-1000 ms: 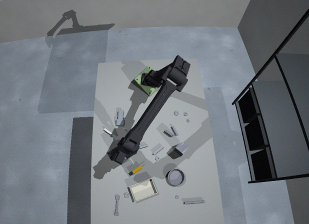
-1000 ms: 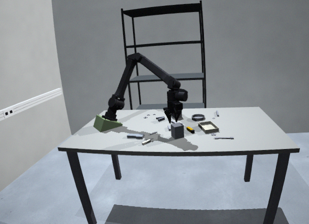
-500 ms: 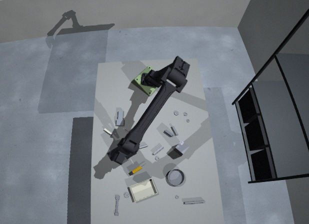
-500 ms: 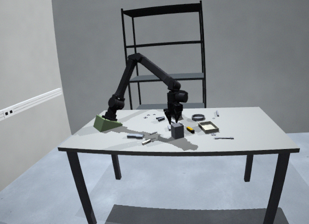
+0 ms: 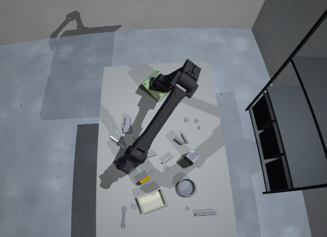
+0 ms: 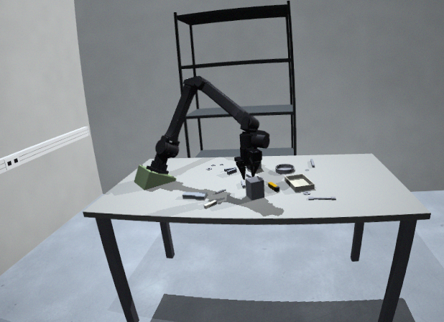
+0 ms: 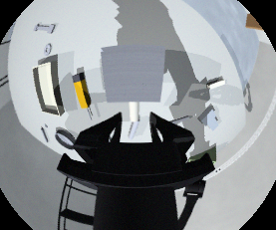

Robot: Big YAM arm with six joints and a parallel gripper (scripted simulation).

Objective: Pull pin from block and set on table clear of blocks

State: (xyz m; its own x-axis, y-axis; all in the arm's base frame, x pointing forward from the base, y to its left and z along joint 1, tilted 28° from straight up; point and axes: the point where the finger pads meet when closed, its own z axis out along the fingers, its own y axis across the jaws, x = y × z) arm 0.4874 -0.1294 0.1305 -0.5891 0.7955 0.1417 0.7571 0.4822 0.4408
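Right now the pale pin is 2 cm ahead of my hand, 2 cm to the right of it and 3 cm below it. From my hand the other things lie so: white bar: 12 cm behind, 17 cm to the right, 7 cm below; grey block: 3 cm ahead, 4 cm to the right, 3 cm below; shallow cream tray: 22 cm ahead, 11 cm to the left, 6 cm below.
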